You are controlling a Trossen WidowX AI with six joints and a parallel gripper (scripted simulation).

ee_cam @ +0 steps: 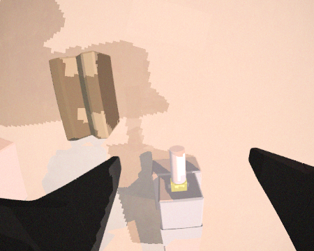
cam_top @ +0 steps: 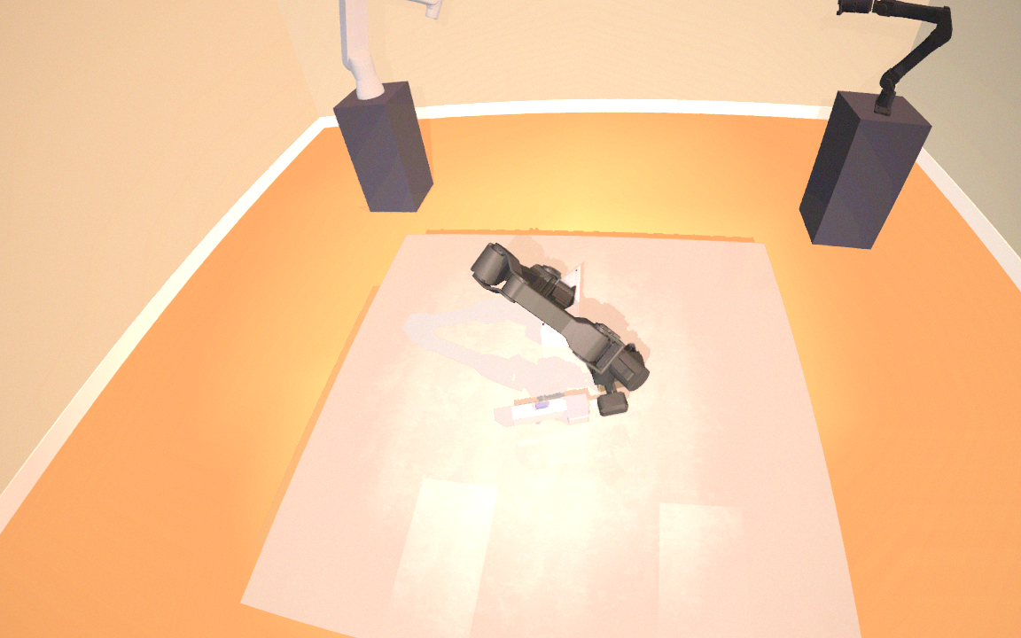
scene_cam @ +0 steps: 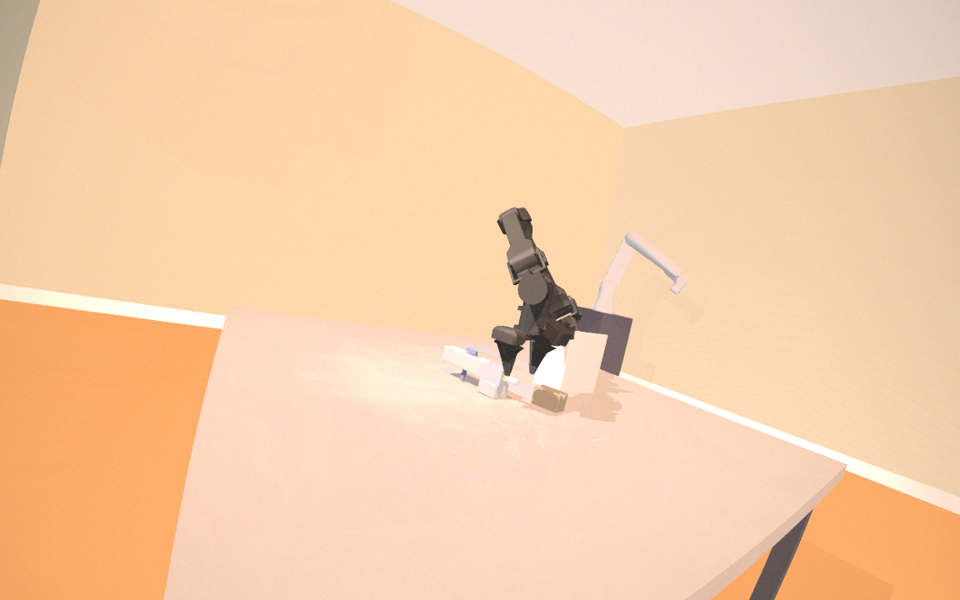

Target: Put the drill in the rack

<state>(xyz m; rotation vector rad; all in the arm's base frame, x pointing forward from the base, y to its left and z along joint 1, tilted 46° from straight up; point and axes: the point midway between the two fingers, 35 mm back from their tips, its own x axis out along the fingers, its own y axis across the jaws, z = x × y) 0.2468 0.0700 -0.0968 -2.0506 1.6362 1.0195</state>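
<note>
My gripper tip is 2 cm short of the yellow drill, 6 cm to the left of it and 2 cm above it. Also, from my gripper tip: small purple piece (5 cm ahead, 14 cm to the right, 2 cm below); then olive-brown block (9 cm behind, 1 cm to the left, 5 cm below).
</note>
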